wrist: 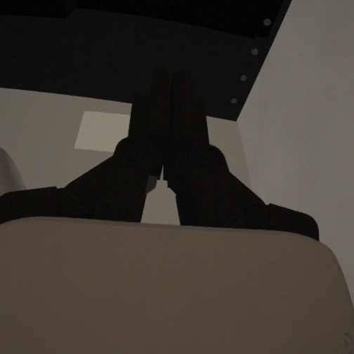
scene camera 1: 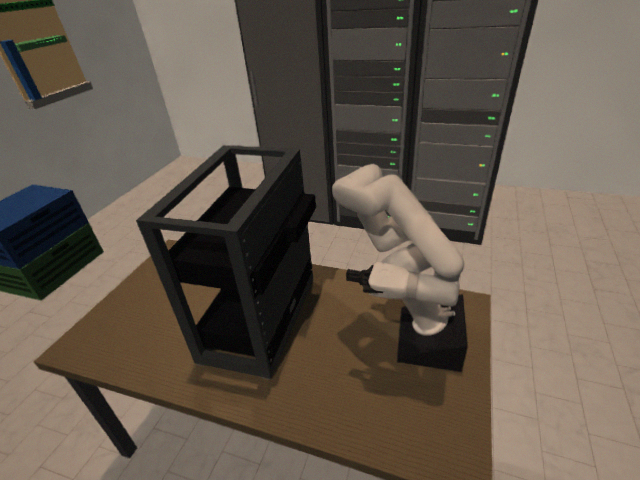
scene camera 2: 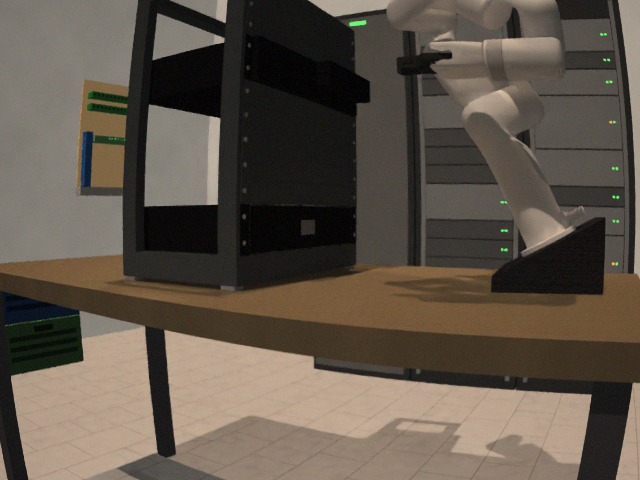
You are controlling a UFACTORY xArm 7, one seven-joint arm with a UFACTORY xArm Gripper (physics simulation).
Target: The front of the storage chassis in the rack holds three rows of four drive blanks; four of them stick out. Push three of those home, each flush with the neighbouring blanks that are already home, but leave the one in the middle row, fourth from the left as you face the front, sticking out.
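Seen in the pictures: gripper, fingertip midpoint: (scene camera 1: 347, 274) (scene camera 2: 398, 66); arm's base, link origin: (scene camera 1: 430, 321) (scene camera 2: 549, 243).
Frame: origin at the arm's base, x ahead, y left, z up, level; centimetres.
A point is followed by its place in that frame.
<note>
The storage chassis (scene camera 2: 281, 67) {y 14.3, x 49.6, z 33.0 cm} (scene camera 1: 268, 260) {y 15.1, x 49.8, z 36.1 cm} is a black unit in the upper part of the open rack (scene camera 2: 235, 155) {y 25.0, x 52.9, z 14.9 cm} (scene camera 1: 253, 304) {y 24.9, x 52.6, z 27.7 cm}. Its front faces the arm. Dark shapes stand out near its middle and far end, but single drive blanks and their rows cannot be told apart. In the wrist view a black part of the chassis (wrist: 200, 12) shows along the top edge, above a dark blue-grey panel. My gripper (scene camera 1: 349, 275) {y 13.8, x 27.0, z 31.4 cm} (scene camera 2: 400, 65) {y 13.8, x 27.0, z 31.4 cm} (wrist: 166, 94) is shut and empty. It hangs in the air in front of the rack, apart from the chassis.
The rack stands on the wooden table (scene camera 1: 330, 403) {y 30.7, x 31.3, z -8.0 cm} (scene camera 2: 361, 315) {y 39.1, x 26.3, z -8.0 cm}. A lower black unit (scene camera 2: 273, 227) {y 13.5, x 51.1, z 2.5 cm} with a pale label sits in the rack. The arm's black base (scene camera 1: 431, 351) {y 13.0, x 0.4, z 0.1 cm} (scene camera 2: 558, 273) {y 13.2, x -1.3, z -4.5 cm} stands on the table, facing the rack. Tall server cabinets (scene camera 1: 292, 103) stand behind.
</note>
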